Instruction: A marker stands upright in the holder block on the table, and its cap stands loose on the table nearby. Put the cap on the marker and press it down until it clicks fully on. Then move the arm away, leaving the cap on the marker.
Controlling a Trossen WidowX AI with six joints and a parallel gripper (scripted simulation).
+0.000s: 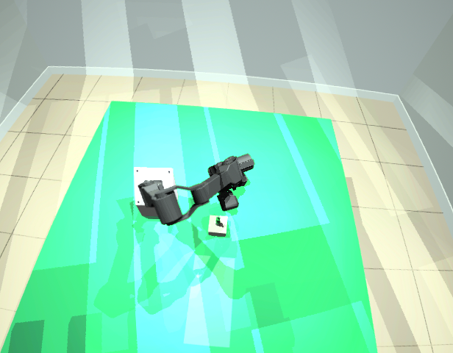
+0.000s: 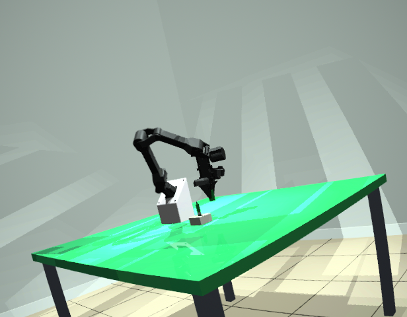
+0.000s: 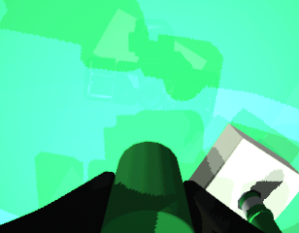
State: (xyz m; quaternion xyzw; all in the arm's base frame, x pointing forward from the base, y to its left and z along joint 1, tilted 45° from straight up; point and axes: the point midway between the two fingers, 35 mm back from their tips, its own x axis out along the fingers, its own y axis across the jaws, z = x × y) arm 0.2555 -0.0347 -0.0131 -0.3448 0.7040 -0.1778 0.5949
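My gripper tip is now 2 cm past the holder block, 9 cm to the left of it and 8 cm above it. From my gripper tip the other things lie so: dark green cap 1 cm above.
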